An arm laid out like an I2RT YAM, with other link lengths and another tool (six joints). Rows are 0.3 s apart.
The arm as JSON. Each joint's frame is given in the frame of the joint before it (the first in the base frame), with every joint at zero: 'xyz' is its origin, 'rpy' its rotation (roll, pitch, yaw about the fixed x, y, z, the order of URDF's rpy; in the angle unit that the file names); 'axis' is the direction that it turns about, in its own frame. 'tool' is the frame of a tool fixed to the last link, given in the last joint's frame.
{
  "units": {
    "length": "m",
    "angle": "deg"
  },
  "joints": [
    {
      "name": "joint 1",
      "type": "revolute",
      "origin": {
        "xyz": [
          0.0,
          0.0,
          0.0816
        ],
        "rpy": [
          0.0,
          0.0,
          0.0
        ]
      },
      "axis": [
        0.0,
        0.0,
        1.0
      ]
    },
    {
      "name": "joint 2",
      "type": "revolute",
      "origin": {
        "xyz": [
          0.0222,
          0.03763,
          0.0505
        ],
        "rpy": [
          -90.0,
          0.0,
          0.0
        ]
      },
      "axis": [
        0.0,
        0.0,
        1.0
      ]
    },
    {
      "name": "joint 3",
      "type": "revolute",
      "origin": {
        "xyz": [
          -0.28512,
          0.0,
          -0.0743
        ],
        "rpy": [
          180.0,
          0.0,
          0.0
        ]
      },
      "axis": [
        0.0,
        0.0,
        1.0
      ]
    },
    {
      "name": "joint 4",
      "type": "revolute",
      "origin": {
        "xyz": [
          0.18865,
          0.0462,
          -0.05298
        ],
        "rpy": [
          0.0,
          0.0,
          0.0
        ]
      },
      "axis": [
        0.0,
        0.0,
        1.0
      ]
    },
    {
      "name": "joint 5",
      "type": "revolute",
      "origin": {
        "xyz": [
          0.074,
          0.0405,
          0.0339
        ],
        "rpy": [
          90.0,
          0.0,
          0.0
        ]
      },
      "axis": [
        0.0,
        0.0,
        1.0
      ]
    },
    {
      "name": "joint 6",
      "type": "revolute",
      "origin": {
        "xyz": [
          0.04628,
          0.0,
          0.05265
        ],
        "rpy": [
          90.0,
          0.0,
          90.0
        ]
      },
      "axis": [
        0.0,
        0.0,
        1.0
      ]
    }
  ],
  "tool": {
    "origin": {
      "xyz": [
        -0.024,
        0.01,
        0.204
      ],
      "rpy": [
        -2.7,
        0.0,
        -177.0
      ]
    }
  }
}
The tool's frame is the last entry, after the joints.
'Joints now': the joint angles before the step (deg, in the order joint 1, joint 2, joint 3, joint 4, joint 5, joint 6). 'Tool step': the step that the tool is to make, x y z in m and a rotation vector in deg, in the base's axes. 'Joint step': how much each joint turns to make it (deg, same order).
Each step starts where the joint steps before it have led.
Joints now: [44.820 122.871 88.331 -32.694 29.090 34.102]
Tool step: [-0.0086 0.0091 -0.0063 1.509 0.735 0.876]
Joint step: [0.795 -0.353 -2.125 2.033 -1.491 0.616]
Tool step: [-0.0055 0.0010 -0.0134 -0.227 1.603 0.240]
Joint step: [0.082 1.327 -0.504 0.430 -0.974 0.258]
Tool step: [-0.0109 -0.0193 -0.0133 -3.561 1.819 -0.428]
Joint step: [-0.083 0.527 -1.837 -1.416 1.235 -0.086]
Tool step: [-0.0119 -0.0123 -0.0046 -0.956 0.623 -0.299]
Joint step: [0.185 -1.584 -4.138 1.223 0.355 0.450]
